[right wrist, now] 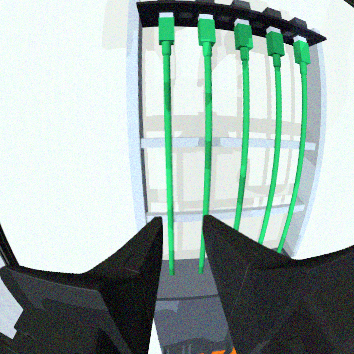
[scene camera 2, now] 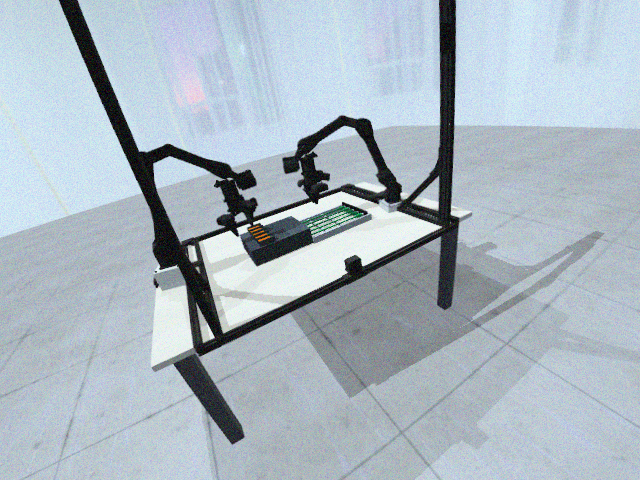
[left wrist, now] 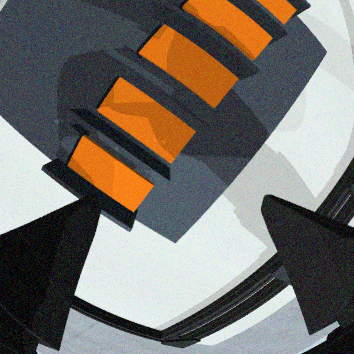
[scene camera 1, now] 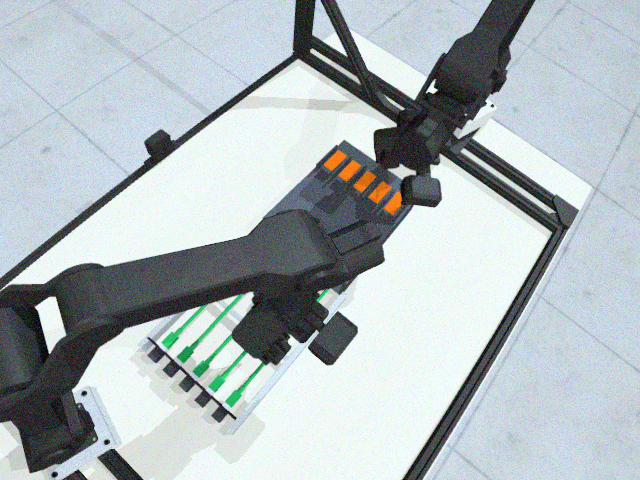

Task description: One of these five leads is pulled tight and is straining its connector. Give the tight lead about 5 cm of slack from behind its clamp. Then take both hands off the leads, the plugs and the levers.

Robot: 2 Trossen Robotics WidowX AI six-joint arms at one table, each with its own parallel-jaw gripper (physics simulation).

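Frame: origin at the left arm's base, x right, y up, z back, level; millimetres.
Seen in the pictures: left gripper, fingertip midpoint: [scene camera 2: 245,231] [left wrist: 184,203] [scene camera 1: 402,183]; right gripper, fingertip midpoint: [right wrist: 182,222] [scene camera 2: 315,203]; left arm's base at its link origin: [scene camera 2: 170,263]; right arm's base at its link origin: [scene camera 2: 393,200] [scene camera 1: 70,432].
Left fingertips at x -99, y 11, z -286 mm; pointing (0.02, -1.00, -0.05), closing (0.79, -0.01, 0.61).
Offsets run from my left fingertips to a thing's top centre. "spot": to the spot under its first point. Level surfaces: height alone.
Five green leads [right wrist: 168,100] [scene camera 1: 208,329] run side by side from green plugs @[spot: dx -146, dy -58, dz -442 mm] [right wrist: 166,32] [scene camera 1: 201,367] at a black rail @[spot: dx -131, dy -69, dz -470 mm] [right wrist: 190,17] into the dark grey clamp box @[dx +26, dy +0, dz -109 mm] [right wrist: 187,285] [scene camera 2: 281,250] [left wrist: 30,60]. They look nearly straight; which one is tight I cannot tell. Five orange levers @[dx +43, dy -6, dz -55 mm] [scene camera 1: 364,180] [left wrist: 188,65] lie flat in a row on the box. My left gripper [left wrist: 184,203] [scene camera 2: 244,227] is open and empty, above the box's lever end; one fingertip appears beside the outermost lever @[spot: dx -22, dy -6, dz -35 mm] [left wrist: 110,172]. My right gripper [right wrist: 182,222] is partly open and empty above the leads; its arm hides their middle in scene camera 1.
A pale tray frame [right wrist: 134,125] [scene camera 2: 341,229] with crossbars surrounds the leads. Black rails [scene camera 1: 491,335] edge the white table @[dy -88 mm] [scene camera 1: 444,289]. A small black block @[spot: dx +337, dy -36, dz -335 mm] [scene camera 1: 158,143] [scene camera 2: 353,264] sits on one long rail. Upright black posts [scene camera 2: 447,103] stand at the table ends.
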